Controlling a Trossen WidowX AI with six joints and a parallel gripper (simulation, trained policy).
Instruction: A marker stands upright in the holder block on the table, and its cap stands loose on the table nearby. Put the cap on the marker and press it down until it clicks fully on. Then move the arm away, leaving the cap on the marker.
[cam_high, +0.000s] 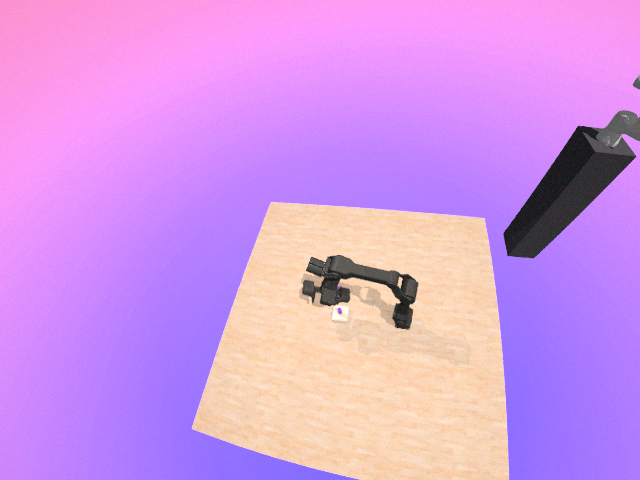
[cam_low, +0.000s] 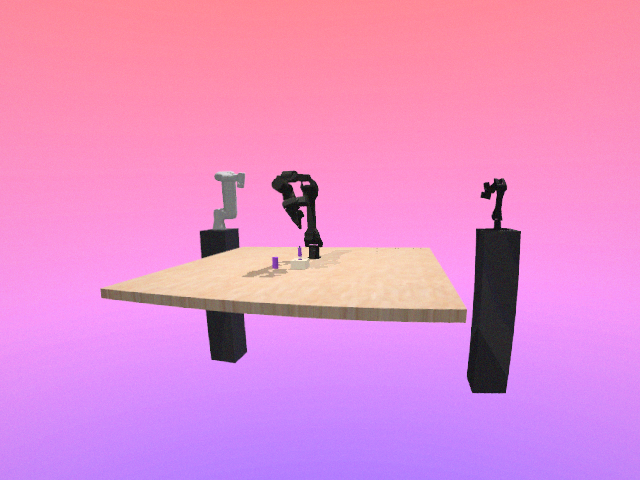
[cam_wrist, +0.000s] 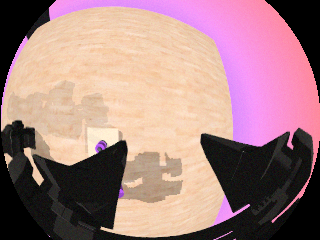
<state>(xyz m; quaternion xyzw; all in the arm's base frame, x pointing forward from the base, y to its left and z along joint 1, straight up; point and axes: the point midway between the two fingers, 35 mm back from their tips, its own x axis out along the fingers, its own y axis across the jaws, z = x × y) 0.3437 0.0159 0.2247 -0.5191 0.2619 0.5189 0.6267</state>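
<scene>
My gripper tip is 4 cm past the purple cap, 14 cm to the left of it and 17 cm above it. From my gripper tip the other things lie so: holder block (7 cm behind, 2 cm to the right, 18 cm below).
</scene>
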